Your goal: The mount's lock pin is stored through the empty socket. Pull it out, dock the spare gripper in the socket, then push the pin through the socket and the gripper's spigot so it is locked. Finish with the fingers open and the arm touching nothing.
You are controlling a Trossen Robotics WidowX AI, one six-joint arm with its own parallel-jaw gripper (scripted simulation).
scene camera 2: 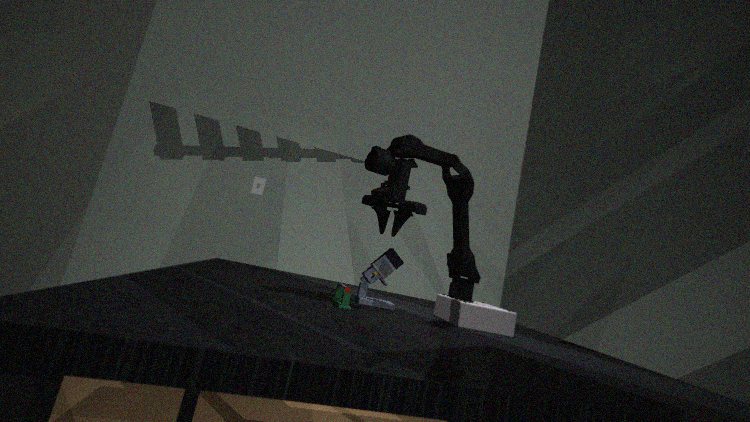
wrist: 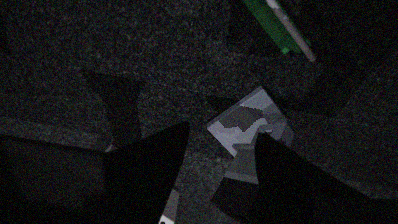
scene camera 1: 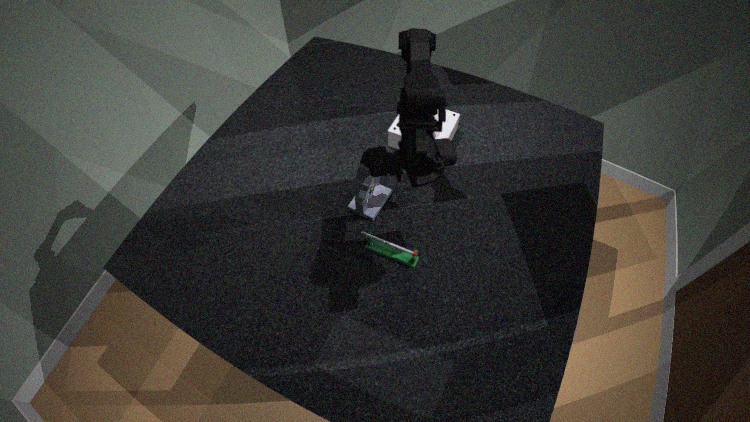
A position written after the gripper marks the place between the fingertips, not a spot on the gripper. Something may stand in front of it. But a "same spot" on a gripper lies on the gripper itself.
Scene:
The gripper shows in scene camera 2, in the wrist view [222, 135] and in scene camera 1. The same spot on the gripper: [scene camera 2: 381, 210] is [scene camera 1: 401, 167].

